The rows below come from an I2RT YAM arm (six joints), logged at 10 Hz.
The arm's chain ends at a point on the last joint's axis. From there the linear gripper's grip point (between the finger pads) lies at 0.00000 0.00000 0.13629 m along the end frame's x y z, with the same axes.
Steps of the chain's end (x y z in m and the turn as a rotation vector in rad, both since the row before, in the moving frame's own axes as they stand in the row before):
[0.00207, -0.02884, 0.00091, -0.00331, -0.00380, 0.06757]
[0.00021, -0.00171, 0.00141, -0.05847, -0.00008, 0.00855]
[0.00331, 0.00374, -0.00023, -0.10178, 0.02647, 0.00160]
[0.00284, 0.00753, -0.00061, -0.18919, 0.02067, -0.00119]
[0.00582, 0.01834, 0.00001, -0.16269, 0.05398, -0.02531]
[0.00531, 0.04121, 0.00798, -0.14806, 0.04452, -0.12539]
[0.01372, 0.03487, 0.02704, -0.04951, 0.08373, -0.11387]
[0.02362, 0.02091, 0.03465, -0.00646, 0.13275, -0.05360]
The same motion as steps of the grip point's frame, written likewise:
[0.00154, -0.02841, 0.00091, -0.00331, -0.00380, 0.06757]
[0.00017, 0.00625, 0.00118, -0.05847, -0.00008, 0.00855]
[0.00690, 0.01759, -0.00098, -0.10178, 0.02647, 0.00160]
[0.00566, 0.03316, -0.00307, -0.18919, 0.02067, -0.00119]
[0.01342, 0.04031, -0.00199, -0.16269, 0.05398, -0.02531]
[0.01260, 0.06088, 0.00636, -0.14806, 0.04452, -0.12539]
[0.02547, 0.04094, 0.02640, -0.04951, 0.08373, -0.11387]
[0.04167, 0.02130, 0.03345, -0.00646, 0.13275, -0.05360]

